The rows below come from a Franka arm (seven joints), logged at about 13 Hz.
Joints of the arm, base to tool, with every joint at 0 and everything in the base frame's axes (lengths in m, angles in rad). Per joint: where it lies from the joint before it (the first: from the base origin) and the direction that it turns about. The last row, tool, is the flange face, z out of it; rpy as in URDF.
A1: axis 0 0 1 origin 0.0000 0.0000 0.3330
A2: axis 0 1 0 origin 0.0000 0.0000 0.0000
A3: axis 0 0 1 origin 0.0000 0.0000 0.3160
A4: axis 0 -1 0 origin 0.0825 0.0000 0.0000
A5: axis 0 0 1 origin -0.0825 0.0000 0.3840
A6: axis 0 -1 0 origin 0.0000 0.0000 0.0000
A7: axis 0 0 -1 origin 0.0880 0.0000 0.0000
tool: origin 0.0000 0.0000 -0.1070 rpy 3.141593 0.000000 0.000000
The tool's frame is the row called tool.
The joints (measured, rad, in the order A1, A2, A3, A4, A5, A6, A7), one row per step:
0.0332, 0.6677, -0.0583, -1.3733, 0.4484, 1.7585, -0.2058
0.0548, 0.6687, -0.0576, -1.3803, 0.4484, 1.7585, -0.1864
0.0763, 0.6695, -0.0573, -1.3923, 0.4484, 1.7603, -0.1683
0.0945, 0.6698, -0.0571, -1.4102, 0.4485, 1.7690, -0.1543
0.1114, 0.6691, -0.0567, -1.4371, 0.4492, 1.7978, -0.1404
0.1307, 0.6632, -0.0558, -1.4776, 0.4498, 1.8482, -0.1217
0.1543, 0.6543, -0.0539, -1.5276, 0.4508, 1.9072, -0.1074
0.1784, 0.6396, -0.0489, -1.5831, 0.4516, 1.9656, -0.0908
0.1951, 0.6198, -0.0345, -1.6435, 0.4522, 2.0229, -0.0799
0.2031, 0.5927, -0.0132, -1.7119, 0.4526, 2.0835, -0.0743
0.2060, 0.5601, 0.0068, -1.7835, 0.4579, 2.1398, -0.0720
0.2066, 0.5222, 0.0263, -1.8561, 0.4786, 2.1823, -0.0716
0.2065, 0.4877, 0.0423, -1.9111, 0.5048, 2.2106, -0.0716
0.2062, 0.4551, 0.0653, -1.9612, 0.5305, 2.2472, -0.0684
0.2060, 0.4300, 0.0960, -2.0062, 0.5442, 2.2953, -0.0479
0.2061, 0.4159, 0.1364, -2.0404, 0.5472, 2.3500, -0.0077
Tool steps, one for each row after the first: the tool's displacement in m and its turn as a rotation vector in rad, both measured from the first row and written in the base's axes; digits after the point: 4 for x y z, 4 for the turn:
-0.0024, 0.0154, -0.0038, -0.0042, 0.0157, 0.0047
-0.0060, 0.0302, -0.0095, -0.0092, 0.0339, 0.0093
-0.0103, 0.0421, -0.0170, -0.0150, 0.0494, 0.0116
-0.0144, 0.0521, -0.0268, -0.0240, 0.0543, 0.0051
-0.0196, 0.0626, -0.0378, -0.0380, 0.0493, -0.0107
-0.0272, 0.0756, -0.0501, -0.0520, 0.0408, -0.0207
-0.0373, 0.0900, -0.0605, -0.0651, 0.0331, -0.0292
-0.0497, 0.1044, -0.0694, -0.0718, 0.0249, -0.0313
-0.0641, 0.1163, -0.0763, -0.0749, 0.0129, -0.0318
-0.0796, 0.1241, -0.0809, -0.0749, 0.0021, -0.0364
-0.0971, 0.1308, -0.0829, -0.0641, 0.0021, -0.0473
-0.1107, 0.1364, -0.0811, -0.0486, 0.0023, -0.0612
-0.1235, 0.1452, -0.0781, -0.0332, -0.0061, -0.0748
-0.1358, 0.1573, -0.0771, -0.0291, -0.0178, -0.0924
-0.1472, 0.1746, -0.0775, -0.0316, -0.0295, -0.1131

